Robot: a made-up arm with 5 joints. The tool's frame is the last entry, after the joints.
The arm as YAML. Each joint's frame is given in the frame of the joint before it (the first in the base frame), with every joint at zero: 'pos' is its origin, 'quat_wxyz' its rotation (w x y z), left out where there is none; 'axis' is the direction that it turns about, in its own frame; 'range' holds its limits. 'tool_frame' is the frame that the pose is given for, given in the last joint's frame.
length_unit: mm
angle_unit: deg
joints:
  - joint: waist
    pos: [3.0, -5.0, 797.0]
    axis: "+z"
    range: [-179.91, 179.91]
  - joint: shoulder
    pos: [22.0, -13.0, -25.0]
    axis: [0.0, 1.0, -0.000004]
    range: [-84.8, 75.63]
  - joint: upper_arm
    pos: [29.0, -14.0, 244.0]
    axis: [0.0, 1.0, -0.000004]
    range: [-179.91, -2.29]
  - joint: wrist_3
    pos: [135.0, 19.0, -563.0]
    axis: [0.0, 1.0, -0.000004]
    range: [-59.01, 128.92]
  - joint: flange
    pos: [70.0, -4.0, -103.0]
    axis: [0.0, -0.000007, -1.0]
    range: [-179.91, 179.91]
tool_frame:
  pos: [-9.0, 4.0, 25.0]
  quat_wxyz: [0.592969, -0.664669, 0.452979, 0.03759]
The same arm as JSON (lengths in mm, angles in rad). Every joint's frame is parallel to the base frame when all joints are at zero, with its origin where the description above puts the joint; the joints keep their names.
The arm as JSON. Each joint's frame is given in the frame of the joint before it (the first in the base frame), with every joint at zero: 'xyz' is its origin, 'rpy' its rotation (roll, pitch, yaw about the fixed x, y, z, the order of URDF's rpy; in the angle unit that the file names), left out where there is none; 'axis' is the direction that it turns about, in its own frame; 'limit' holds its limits. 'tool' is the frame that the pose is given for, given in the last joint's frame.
{"units": {"length": "mm", "angle": "rad"}, "joints": [{"name": "waist", "type": "revolute", "origin": {"xyz": [3.0, -5.0, 797.0]}, "axis": [0.0, 0.0, 1.0], "limit": {"lower": -3.14, "upper": 3.14}}, {"name": "shoulder", "type": "revolute", "origin": {"xyz": [22.0, -13.0, -25.0]}, "axis": [0.0, 1.0, 0.0], "limit": {"lower": -1.48, "upper": 1.32}}, {"name": "upper_arm", "type": "revolute", "origin": {"xyz": [29.0, -14.0, 244.0]}, "axis": [0.0, 1.0, 0.0], "limit": {"lower": -3.14, "upper": -0.04}}, {"name": "wrist_3", "type": "revolute", "origin": {"xyz": [135.0, 19.0, -563.0]}, "axis": [0.0, 1.0, 0.0], "limit": {"lower": -1.0299, "upper": 2.2501}}, {"name": "flange", "type": "revolute", "origin": {"xyz": [70.0, -4.0, -103.0]}, "axis": [0.0, 0.0, -1.0], "limit": {"lower": -3.14, "upper": 3.14}}], "tool": {"origin": {"xyz": [-9.0, 4.0, 25.0], "rpy": [-1.9424, 0.6276, -0.7599]}}}
